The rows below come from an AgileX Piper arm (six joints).
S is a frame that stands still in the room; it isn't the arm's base.
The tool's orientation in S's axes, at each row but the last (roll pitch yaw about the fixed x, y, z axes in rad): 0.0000 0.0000 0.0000; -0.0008 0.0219 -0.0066; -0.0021 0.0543 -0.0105; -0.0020 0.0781 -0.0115
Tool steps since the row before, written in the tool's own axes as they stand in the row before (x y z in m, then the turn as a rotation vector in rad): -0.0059 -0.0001 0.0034 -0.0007 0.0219 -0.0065; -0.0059 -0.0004 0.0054 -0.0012 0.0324 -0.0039; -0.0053 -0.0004 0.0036 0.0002 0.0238 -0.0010; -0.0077 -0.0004 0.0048 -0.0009 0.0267 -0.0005
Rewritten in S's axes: -0.0059 -0.0001 0.0034 -0.0007 0.0219 -0.0065; -0.0058 -0.0004 0.0055 -0.0011 0.0324 -0.0039; -0.0051 -0.0003 0.0039 0.0004 0.0238 -0.0011; -0.0073 -0.0003 0.0054 -0.0006 0.0267 -0.0005
